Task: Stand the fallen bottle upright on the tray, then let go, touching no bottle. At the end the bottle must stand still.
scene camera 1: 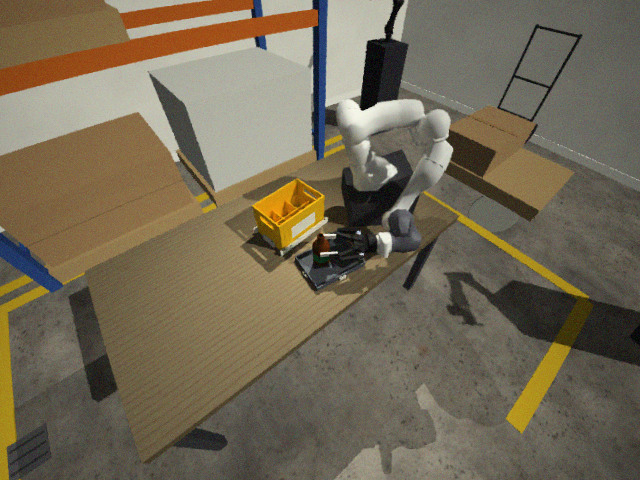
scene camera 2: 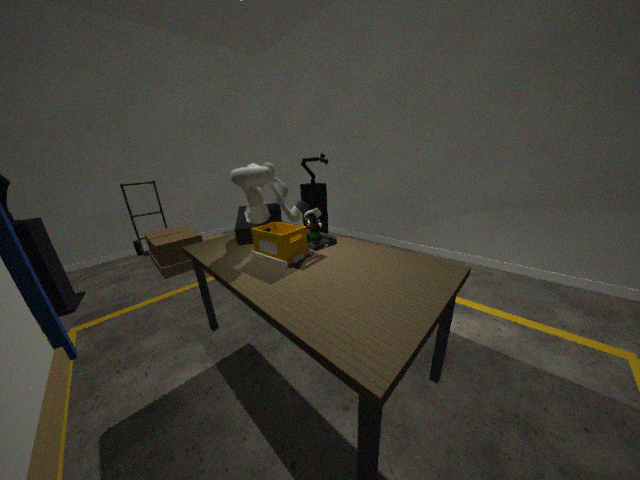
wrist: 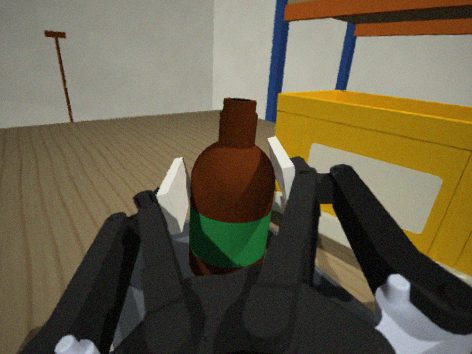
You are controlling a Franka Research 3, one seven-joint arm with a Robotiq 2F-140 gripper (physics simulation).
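Observation:
A brown bottle with a green label (scene camera 1: 319, 257) (scene camera 2: 313, 235) (wrist: 231, 240) stands about upright, neck up, over the dark tray (scene camera 1: 316, 282) (scene camera 2: 327, 241). Its base is at or very close to the tray; whether it touches is too small to tell, and in the wrist view the base is hidden behind my gripper's body. My gripper (scene camera 1: 328, 244) (wrist: 228, 163) reaches in level from the robot's side and is shut on the bottle, with one white pad on each side of its body, below the neck.
A yellow crate with dividers (scene camera 1: 302, 219) (scene camera 2: 279, 242) (wrist: 370, 122) stands on a pale base close beside the tray, to the right in the wrist view. The wooden table (scene camera 1: 206, 320) (scene camera 2: 361, 299) carries both. The table's long edge runs close past the tray.

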